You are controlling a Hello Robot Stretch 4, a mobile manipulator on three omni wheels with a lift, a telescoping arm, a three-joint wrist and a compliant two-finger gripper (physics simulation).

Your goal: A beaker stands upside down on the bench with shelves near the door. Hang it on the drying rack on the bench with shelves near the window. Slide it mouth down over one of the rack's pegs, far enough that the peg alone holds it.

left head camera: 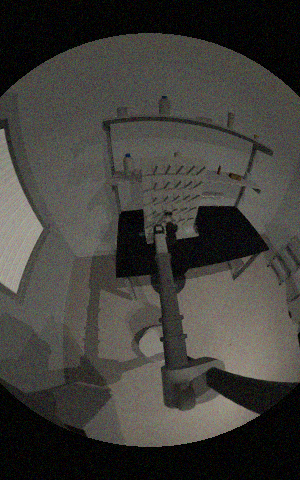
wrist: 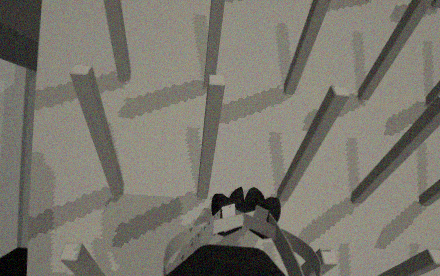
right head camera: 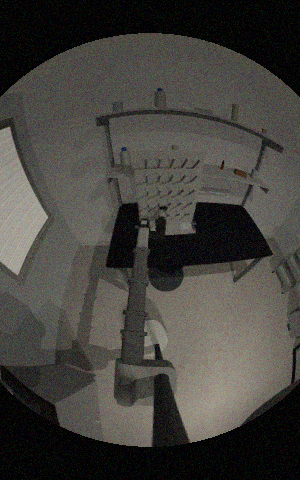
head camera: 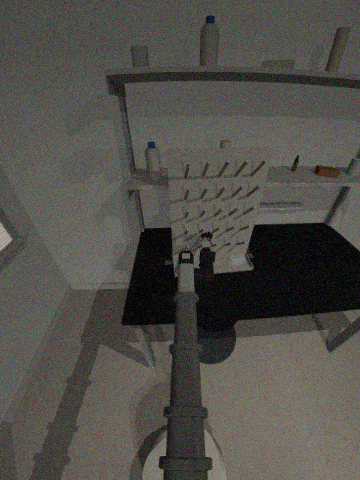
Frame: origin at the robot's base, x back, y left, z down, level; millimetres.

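Seen in the pictures: gripper, fingertip midpoint: [left head camera: 168, 211] [wrist: 248, 203] [right head camera: 163, 206] [head camera: 207, 233]; robot's base, link origin: [left head camera: 159, 342] [right head camera: 147, 336].
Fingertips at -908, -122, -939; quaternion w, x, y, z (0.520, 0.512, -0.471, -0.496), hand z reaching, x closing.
Offsets run from my fingertips to a thing's middle, as dx, dy, dz. "pt": to the spot under its first point. Level surfaces: height alone.
The white drying rack [head camera: 176, 200] [left head camera: 148, 200] [right head camera: 141, 199] [wrist: 160, 145] stands upright on the black bench top {dz +204} [head camera: 300, 270], with rows of pegs pointing outward and upward. My gripper [head camera: 206, 234] [left head camera: 168, 214] [right head camera: 163, 208] [wrist: 248, 203] is shut, its dark fingertips close together, with no beaker visible between them. It is in front of the lower part of the rack; in the wrist view the tips appear between the bases of two pegs. A clear object {+46, -179, +165} [head camera: 240, 261] is at the right of the rack's bottom tray; I cannot tell whether it is a beaker. No upside-down beaker is recognisable.
An upper shelf {dz -691} [head camera: 225, 76] holds a large blue-capped bottle {pt -187, +22, -792} [head camera: 209, 45] and other vessels. A smaller blue-capped bottle {pt -141, +285, -352} [head camera: 152, 160] stands left of the rack on the lower shelf. An amber bottle {pt -285, -533, -297} [head camera: 295, 164] and a brown block {pt -214, -695, -283} [head camera: 327, 171] are to its right. A round dark shape [head camera: 220, 347] is below the bench front.
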